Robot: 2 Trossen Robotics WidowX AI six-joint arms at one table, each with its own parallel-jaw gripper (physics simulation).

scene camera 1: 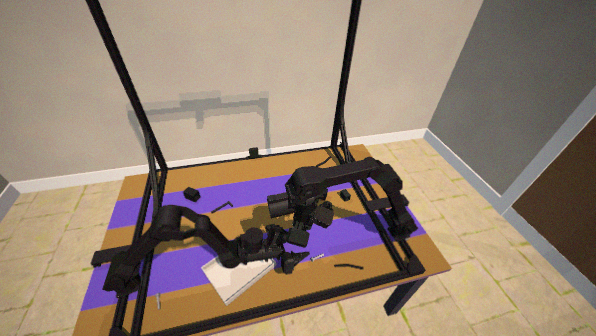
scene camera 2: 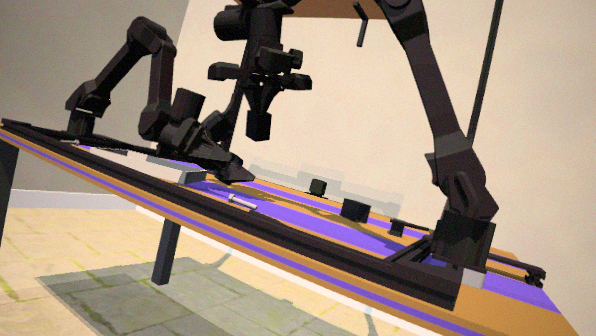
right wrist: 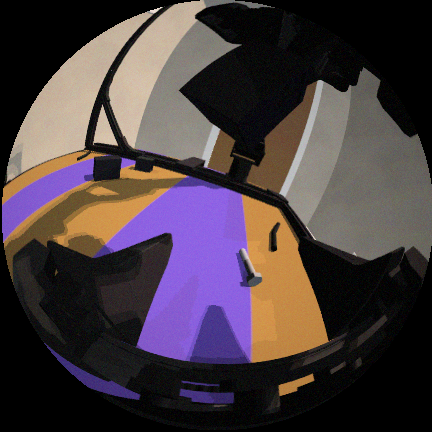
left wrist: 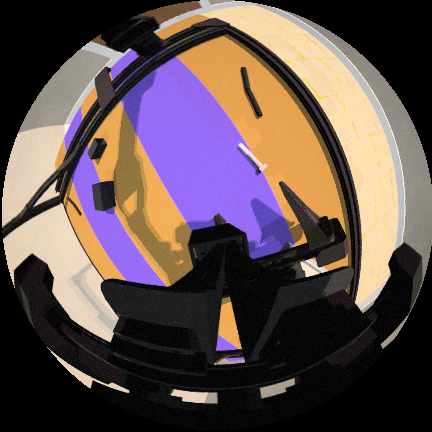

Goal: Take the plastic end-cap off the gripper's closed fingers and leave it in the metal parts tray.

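Pixels of known places: left gripper, fingertip midpoint: (scene camera 1: pixel 303 226) (scene camera 2: pixel 258 124) (right wrist: pixel 265 97) (left wrist: pixel 222 248); right gripper, fingertip midpoint: (scene camera 2: pixel 243 169) (right wrist: pixel 238 242) (left wrist: pixel 244 199); left arm's base at its link origin: (scene camera 1: pixel 398 232) (scene camera 2: pixel 457 261) (right wrist: pixel 235 178) (left wrist: pixel 152 48); right arm's base at its link origin: (scene camera 1: pixel 128 284) (scene camera 2: pixel 78 135).
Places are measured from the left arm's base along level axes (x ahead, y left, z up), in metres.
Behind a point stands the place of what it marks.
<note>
My left gripper (scene camera 2: pixel 258 113) {x 0.375, y -0.074, z 0.123 m} hangs over the table with its fingers shut and a black plastic end-cap (scene camera 2: pixel 257 125) {x 0.368, y -0.060, z 0.121 m} fitted over the fingertips; the cap also shows in scene camera 1 (scene camera 1: pixel 297 236) {x 0.429, y 0.005, z 0.207 m} and the left wrist view (left wrist: pixel 219 245) {x 0.368, y -0.070, z 0.132 m}. My right gripper (scene camera 2: pixel 234 173) {x 0.371, y -0.056, z 0.037 m} is open and empty, low over the table just below and left of the cap; it also shows in scene camera 1 (scene camera 1: pixel 293 259) {x 0.440, y 0.009, z 0.088 m}. The white metal parts tray (scene camera 1: pixel 238 278) {x 0.616, y -0.039, z -0.016 m} lies under the right arm's wrist, near the table's front edge.
A silver bolt (scene camera 2: pixel 242 201) {x 0.335, y -0.016, z -0.011 m} lies on the table near the right gripper. A black hex key (scene camera 1: pixel 349 267) {x 0.243, y 0.052, z -0.013 m} lies to its right. Small black blocks (scene camera 1: pixel 193 195) {x 0.725, y -0.432, z 0.019 m} (scene camera 1: pixel 346 196) {x 0.109, y -0.225, z 0.009 m} and another hex key (scene camera 1: pixel 223 207) {x 0.621, y -0.362, z -0.014 m} lie farther back. A black frame (scene camera 2: pixel 279 240) {x 0.188, y 0.141, z -0.013 m} borders the table.
</note>
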